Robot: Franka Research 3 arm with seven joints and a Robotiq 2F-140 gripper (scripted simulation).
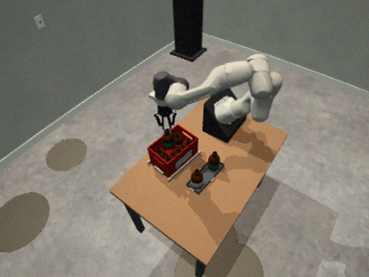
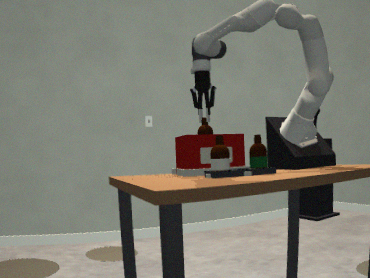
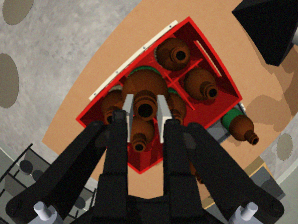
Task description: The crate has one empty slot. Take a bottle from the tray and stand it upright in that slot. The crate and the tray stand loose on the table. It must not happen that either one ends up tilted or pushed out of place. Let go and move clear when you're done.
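My hand is 19 cm above the red crate and 4 cm to the right of it. Also, from my hand: grey tray: 29 cm to the left, 26 cm below.
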